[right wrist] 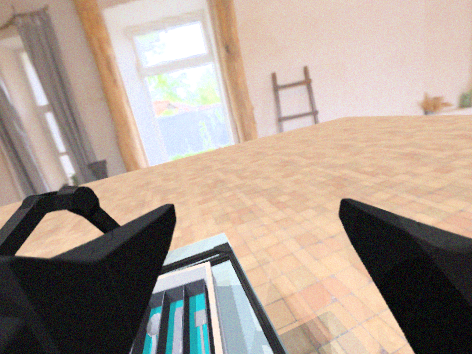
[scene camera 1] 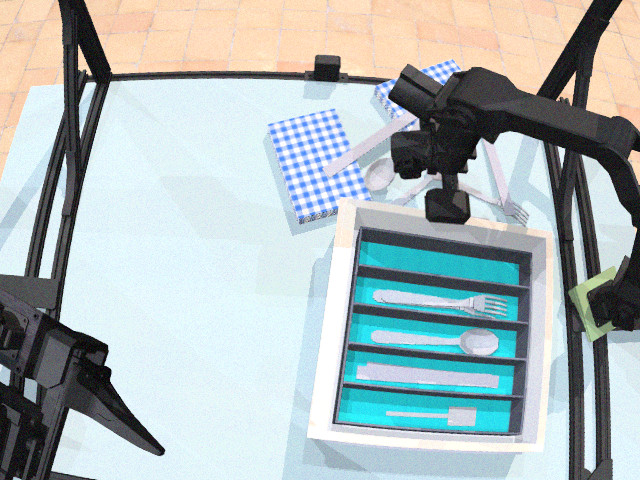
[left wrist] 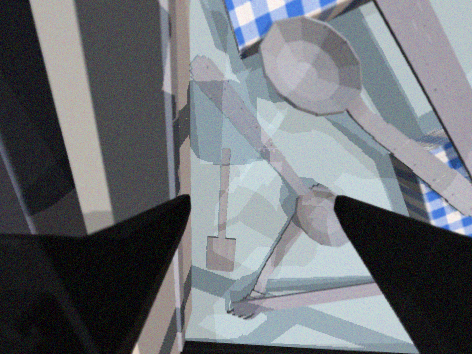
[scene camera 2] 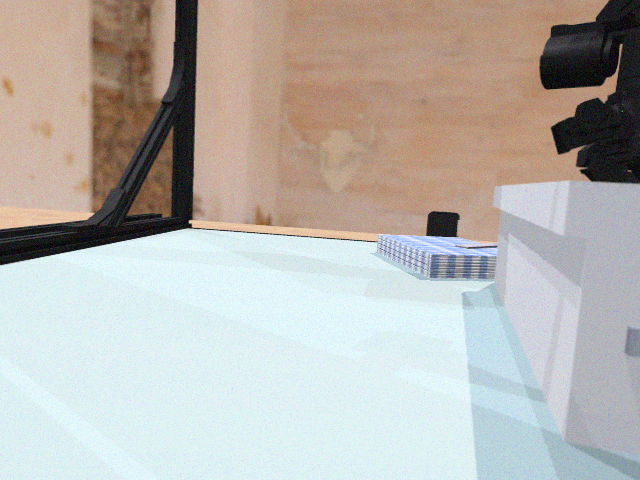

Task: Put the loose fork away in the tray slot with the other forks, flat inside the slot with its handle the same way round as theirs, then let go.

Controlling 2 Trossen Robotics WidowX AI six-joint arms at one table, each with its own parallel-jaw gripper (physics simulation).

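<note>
The loose fork [scene camera 1: 478, 192] [left wrist: 277, 255] lies behind the tray [scene camera 1: 330, 310] [scene camera 2: 537, 289] [right wrist: 214, 300]. A knife [scene camera 1: 497, 165] [left wrist: 320, 297] crosses its neck, and a spoon bowl [left wrist: 320, 215] covers its handle end. Its tines point right in scene camera 1. The forks [scene camera 1: 413, 298] in the second slot from the back have handles left, tines right. My left gripper [scene camera 1: 447, 206] [left wrist: 261, 201] is open and empty, pointing down above the spoon and fork handle, close behind the tray's back wall. My right gripper [right wrist: 257, 209] is open and empty at the left of scene camera 1.
Two checked blocks [scene camera 1: 315, 160] [scene camera 1: 387, 95] stand behind the tray, with a knife [scene camera 1: 367, 144] [left wrist: 425, 55] and another spoon [scene camera 1: 378, 174] [left wrist: 310, 65] by them. A small spatula [left wrist: 220, 255] lies beside the tray wall. A green block [scene camera 1: 589, 304] is at the far right.
</note>
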